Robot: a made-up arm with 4 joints.
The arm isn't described. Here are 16 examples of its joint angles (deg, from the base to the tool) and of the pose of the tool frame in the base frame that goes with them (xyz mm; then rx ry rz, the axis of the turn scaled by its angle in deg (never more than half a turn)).
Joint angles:
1: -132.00 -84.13 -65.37 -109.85
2: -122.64 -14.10 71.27 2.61
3: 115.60 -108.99 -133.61 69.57
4: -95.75 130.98 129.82 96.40
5: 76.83 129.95 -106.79 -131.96
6: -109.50 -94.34 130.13 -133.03
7: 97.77 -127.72 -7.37 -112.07
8: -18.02 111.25 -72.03 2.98
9: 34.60 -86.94 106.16 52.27
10: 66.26 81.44 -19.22 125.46
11: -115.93 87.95 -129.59 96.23
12: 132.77 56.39 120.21 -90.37
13: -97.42 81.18 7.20 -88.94
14: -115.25 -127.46 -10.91 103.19
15: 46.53 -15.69 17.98 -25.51
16: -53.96 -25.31 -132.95 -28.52
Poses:
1: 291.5 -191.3 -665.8 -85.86 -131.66 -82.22
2: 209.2 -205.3 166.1 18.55 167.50 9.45
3: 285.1 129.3 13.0 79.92 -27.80 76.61
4: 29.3 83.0 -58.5 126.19 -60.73 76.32
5: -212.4 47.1 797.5 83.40 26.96 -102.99
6: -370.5 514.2 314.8 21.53 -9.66 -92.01
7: 709.5 -387.8 237.7 24.89 -3.79 125.32
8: -363.9 -167.4 -135.2 78.83 37.39 83.12
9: 124.9 -122.9 354.9 -62.53 -15.43 60.90
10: -7.2 237.2 25.6 -80.86 -116.85 -65.97
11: 83.3 94.8 -91.7 -98.76 84.86 15.86
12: -284.3 -173.3 -400.0 -60.00 -71.03 -8.78
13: 126.7 688.3 -122.5 -110.86 128.49 -1.24
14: -295.3 72.4 -56.5 53.21 -0.63 -115.82
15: -451.5 -228.8 175.0 -11.09 3.02 11.10
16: -642.1 141.3 406.0 -4.90 49.62 -25.67
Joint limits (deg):
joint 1: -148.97..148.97
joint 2: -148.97..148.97
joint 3: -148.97..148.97
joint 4: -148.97..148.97
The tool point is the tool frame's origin. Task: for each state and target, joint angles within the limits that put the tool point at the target. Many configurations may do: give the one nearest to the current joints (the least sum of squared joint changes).
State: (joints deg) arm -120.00 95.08 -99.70 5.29
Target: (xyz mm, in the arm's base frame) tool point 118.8 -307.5 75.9
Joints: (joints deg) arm -128.17 104.01 -121.00 5.72
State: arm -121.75 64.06 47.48 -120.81
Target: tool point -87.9 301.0 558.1
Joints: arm -115.14 66.36 62.10 -117.14
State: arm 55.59 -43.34 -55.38 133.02
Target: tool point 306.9 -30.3 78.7
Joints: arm 106.54 -79.65 -44.09 88.42
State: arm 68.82 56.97 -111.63 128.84
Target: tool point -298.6 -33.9 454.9
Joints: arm 49.13 45.61 -130.89 146.56
